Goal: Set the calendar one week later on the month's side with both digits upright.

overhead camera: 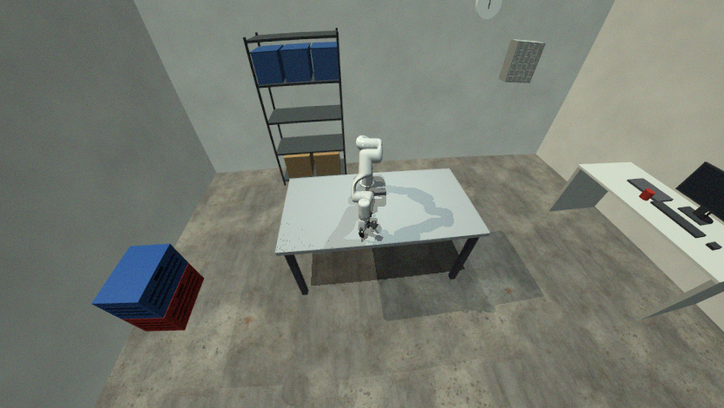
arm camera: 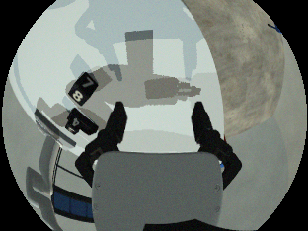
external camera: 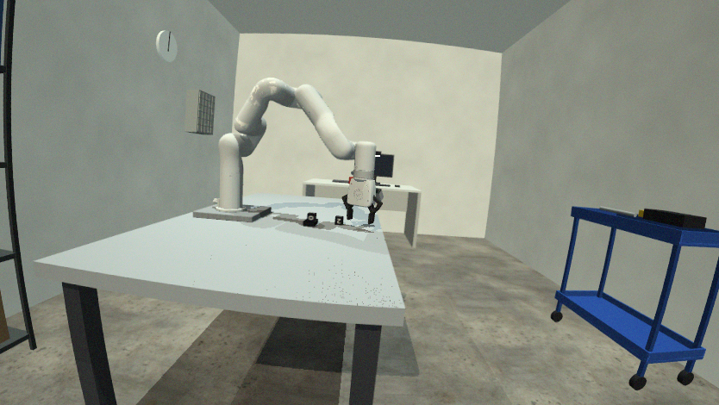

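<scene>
My gripper is now 10 cm past the cube, 6 cm to the right of it and 3 cm above it.
</scene>
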